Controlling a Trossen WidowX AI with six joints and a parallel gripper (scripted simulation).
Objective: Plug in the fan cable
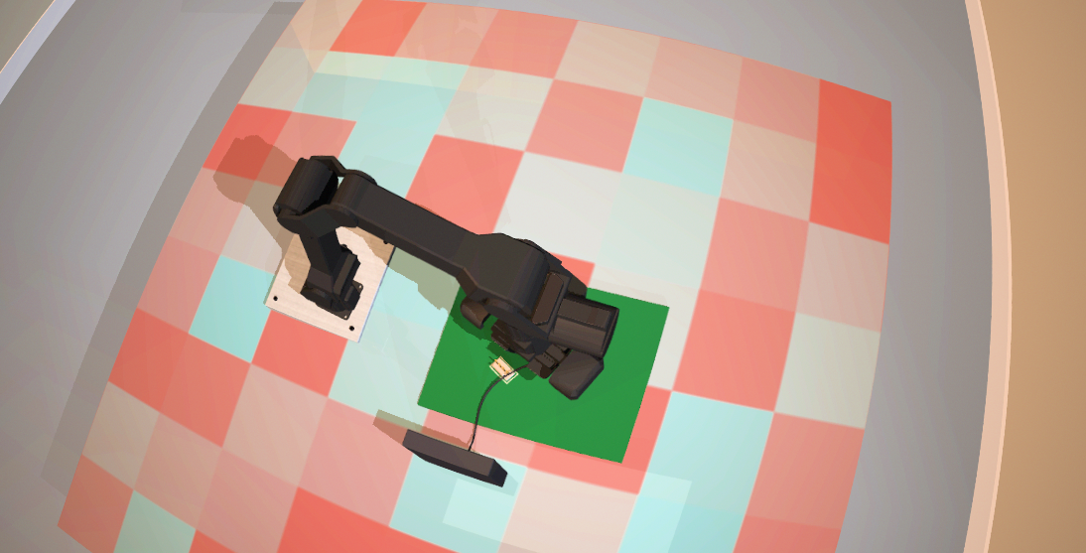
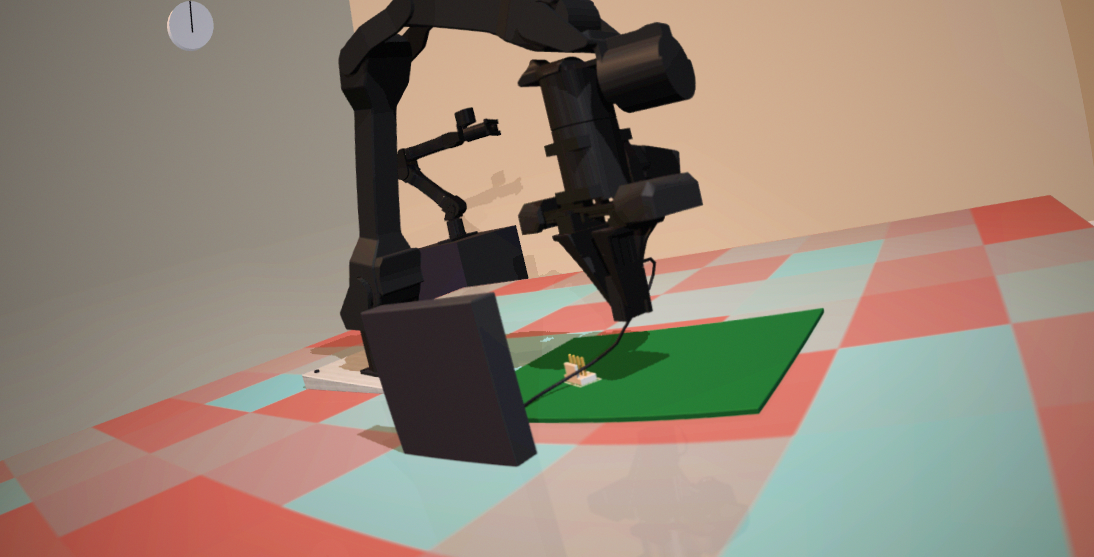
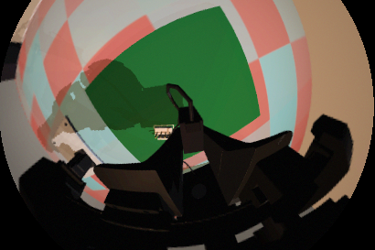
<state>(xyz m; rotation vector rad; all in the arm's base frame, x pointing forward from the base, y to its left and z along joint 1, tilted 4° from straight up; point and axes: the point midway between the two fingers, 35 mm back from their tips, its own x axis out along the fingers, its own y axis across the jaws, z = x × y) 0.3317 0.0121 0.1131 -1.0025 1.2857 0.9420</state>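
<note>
My gripper tip is 70 mm above the four-pin fan header, 50 mm past it and 20 mm to the left of it. From my gripper tip the other things lie so: green board (80 mm below, 20 mm to the left); then black plug (10 mm to the left, 10 mm above); then black fan (170 mm to the right, 40 mm behind, 10 mm below).
</note>
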